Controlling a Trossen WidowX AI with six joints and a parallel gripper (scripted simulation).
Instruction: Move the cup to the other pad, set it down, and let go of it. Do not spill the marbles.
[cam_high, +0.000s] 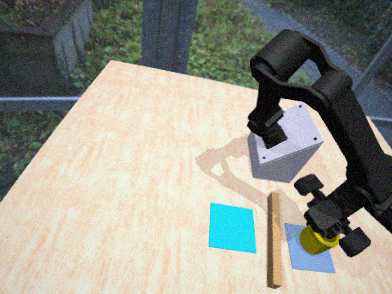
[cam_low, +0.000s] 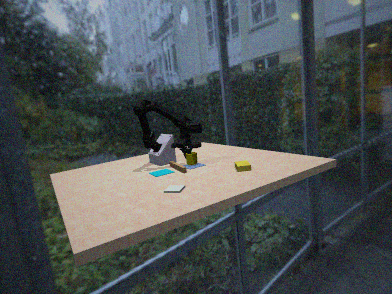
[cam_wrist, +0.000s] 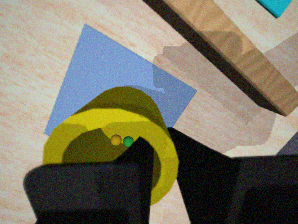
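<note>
My gripper tip is now 2 cm past the cyan pad, 19 cm to the left of it and 5 cm above it. The rest, counted from my gripper tip: wooden bar: 1 cm ahead, 9 cm to the right, 4 cm below; yellow cup: 2 cm ahead, 1 cm to the left; light blue pad: 3 cm ahead, 1 cm to the left, 5 cm below.
</note>
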